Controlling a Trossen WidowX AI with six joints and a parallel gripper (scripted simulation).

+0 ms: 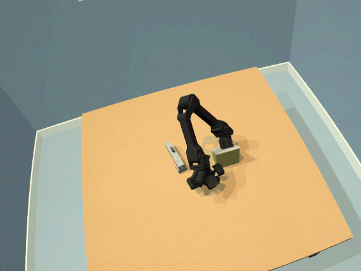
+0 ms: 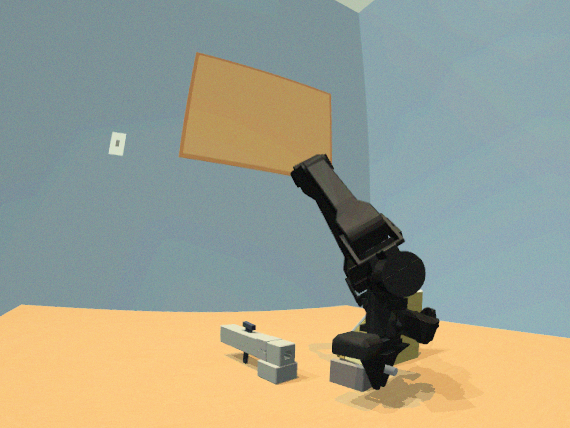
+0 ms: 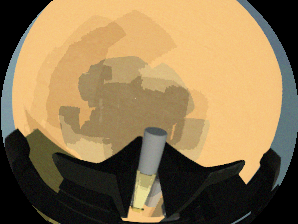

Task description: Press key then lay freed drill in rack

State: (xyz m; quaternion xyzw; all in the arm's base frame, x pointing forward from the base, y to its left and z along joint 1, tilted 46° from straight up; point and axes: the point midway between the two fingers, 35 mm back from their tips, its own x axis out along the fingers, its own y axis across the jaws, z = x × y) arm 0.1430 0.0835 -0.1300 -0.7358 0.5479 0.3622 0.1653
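My gripper tip is 20 mm short of the grey v-grooved rack, 50 mm to the left of it and 10 mm below it. The rest, counted from my gripper tip: grey drill fixture 150 mm ahead, 180 mm to the right, 30 mm above; dark key 150 mm ahead, 200 mm to the right, 40 mm above.
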